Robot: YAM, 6 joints.
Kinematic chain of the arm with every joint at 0, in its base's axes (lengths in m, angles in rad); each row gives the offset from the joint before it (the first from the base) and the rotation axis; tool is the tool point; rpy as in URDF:
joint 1: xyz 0 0 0.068 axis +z
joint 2: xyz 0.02 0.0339 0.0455 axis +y
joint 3: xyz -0.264 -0.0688 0 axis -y
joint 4: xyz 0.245 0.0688 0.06 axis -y
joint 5: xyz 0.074 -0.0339 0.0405 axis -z
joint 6: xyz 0.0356 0 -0.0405 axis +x
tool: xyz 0 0 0 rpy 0 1.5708 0
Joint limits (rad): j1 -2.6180..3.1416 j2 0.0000..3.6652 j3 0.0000..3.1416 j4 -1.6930..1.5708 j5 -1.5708..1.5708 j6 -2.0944..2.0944
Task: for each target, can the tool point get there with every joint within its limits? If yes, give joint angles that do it. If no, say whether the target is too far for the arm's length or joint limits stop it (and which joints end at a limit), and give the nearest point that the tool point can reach.
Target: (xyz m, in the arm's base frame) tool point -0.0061 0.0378 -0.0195
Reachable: yes | joints 1.6724 2.7080 0.4307 -0.6939 -0.0627 -0.5311
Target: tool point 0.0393 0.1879 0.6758
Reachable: yes | joints 1.3643 1.4858 2.3500 -0.1237 -0.0023 -0.4369
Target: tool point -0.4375 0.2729 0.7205
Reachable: no: too far | nearest point -0.3528 0.2201 0.5983 | short by 0.158 m
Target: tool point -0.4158 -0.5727 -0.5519
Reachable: no: too far | nearest point -0.2848 -0.3922 -0.2927 | short by 0.342 m
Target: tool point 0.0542 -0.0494 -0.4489
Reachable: no: joint limits stop it (at a limit: joint 2) | nearest point 0.0829 -0.0755 -0.3536 | short by 0.103 m
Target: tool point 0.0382 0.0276 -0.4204
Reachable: no: joint limits stop it (at a limit: joint 2) | nearest point 0.0701 0.0506 -0.3420 | short by 0.088 m
